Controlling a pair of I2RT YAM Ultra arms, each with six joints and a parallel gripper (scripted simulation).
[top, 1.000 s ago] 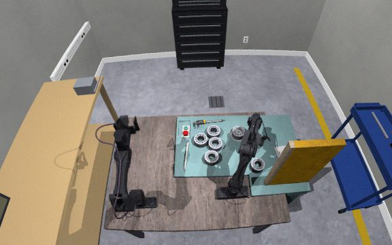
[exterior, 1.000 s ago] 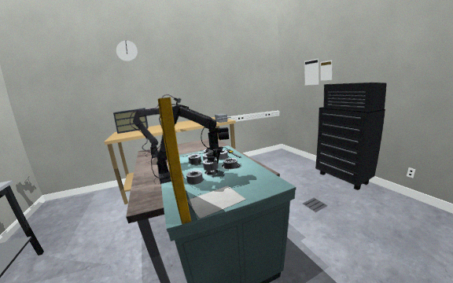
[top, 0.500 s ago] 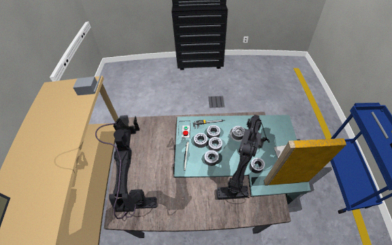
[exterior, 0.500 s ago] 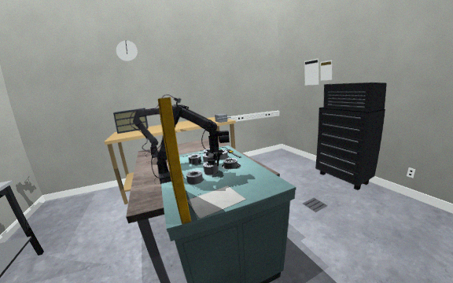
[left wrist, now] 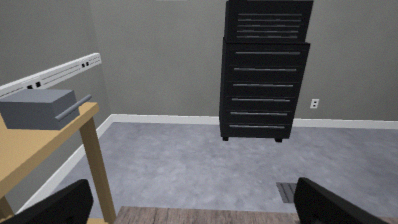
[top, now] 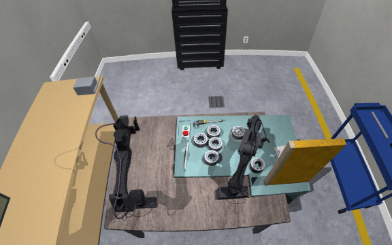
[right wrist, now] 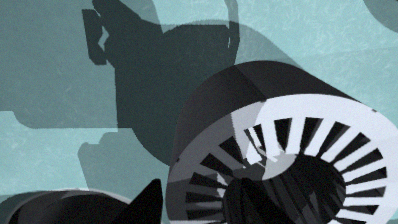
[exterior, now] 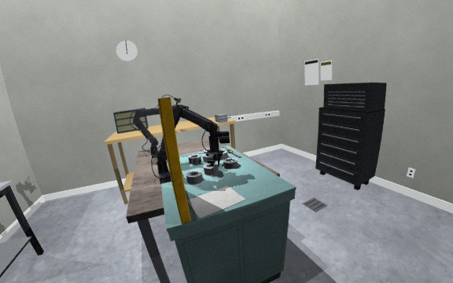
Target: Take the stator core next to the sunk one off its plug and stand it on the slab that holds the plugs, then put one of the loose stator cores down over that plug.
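Observation:
My right gripper is now 6 cm above the teal slab and 1 cm to the right of it. The rest, counted from my right hand: paper sheet 29 cm to the right, 14 cm behind, 5 cm below; yellow panel 30 cm behind, 21 cm to the right, 20 cm above; plug 6 cm below, 3 cm behind, 2 cm to the left.

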